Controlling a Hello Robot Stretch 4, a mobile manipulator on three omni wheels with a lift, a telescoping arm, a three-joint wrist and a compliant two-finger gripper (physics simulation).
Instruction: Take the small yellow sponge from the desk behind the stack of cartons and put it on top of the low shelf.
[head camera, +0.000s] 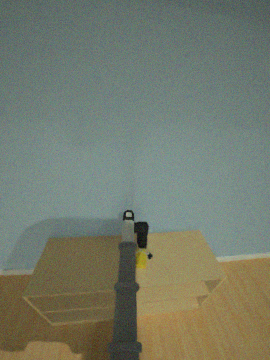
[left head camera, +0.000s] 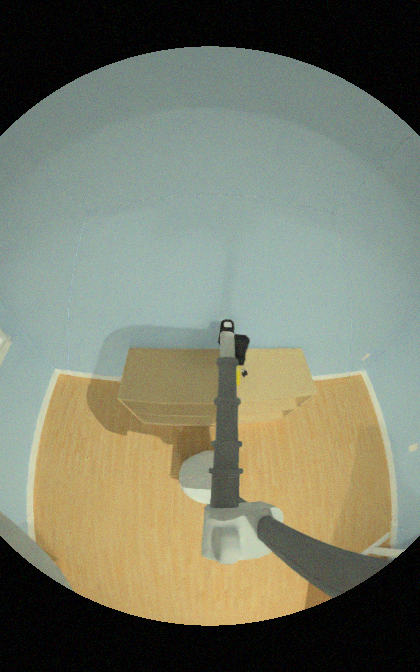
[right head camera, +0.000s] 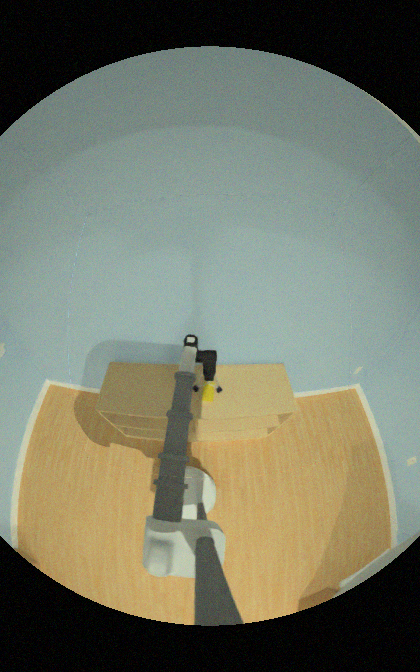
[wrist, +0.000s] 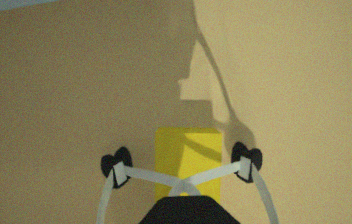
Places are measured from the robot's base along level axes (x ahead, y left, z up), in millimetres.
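Pixels of known places: gripper, fingertip midpoint: (head camera: 139, 258) (wrist: 181, 157).
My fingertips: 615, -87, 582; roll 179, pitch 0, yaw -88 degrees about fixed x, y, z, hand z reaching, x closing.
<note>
Behind a point stands the place of what it marks, as x, y, z.
The yellow sponge (head camera: 141, 260) @(575, -94, 627) (left head camera: 238, 376) (right head camera: 208, 393) (wrist: 200, 150) @(633, -105, 627) lies on top of the low shelf (head camera: 180, 255) @(636, -380, 582) (left head camera: 280, 372) (right head camera: 255, 387), near the middle of its length. My gripper (right head camera: 207, 389) (wrist: 181, 157) @(615, -87, 582) is open. In the wrist view its two black fingertips stand apart on either side of the sponge, with a gap on each side. The near part of the sponge is hidden behind the gripper body. In the left head camera view the arm covers part of the sponge. The desk and the stack of cartons do not show.
A blue wall (head camera: 135, 125) @(838, -18, 1400) (left head camera: 210, 275) stands right behind the shelf. The extended arm (head camera: 126, 310) @(232, -2, 1000) (left head camera: 226, 430) (right head camera: 175, 440) reaches over the shelf. A round white object (left head camera: 195, 477) (right head camera: 205, 492) is on the wooden floor in front of the shelf, partly under the arm.
</note>
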